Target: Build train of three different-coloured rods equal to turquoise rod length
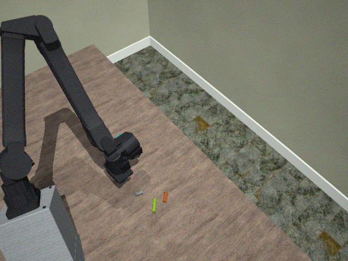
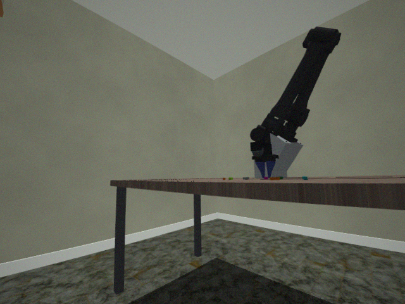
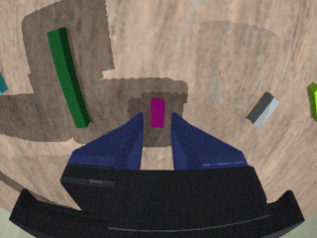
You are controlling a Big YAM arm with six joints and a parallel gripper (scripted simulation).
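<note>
Right now the magenta rod is 1 cm ahead of my hand and 1 cm below it. From my hand the other things lie so: lime rod (7 cm ahead, 16 cm to the right, 1 cm below); then grey rod (4 cm ahead, 9 cm to the right, 1 cm below); then green rod (2 cm ahead, 7 cm to the left, 1 cm below).
</note>
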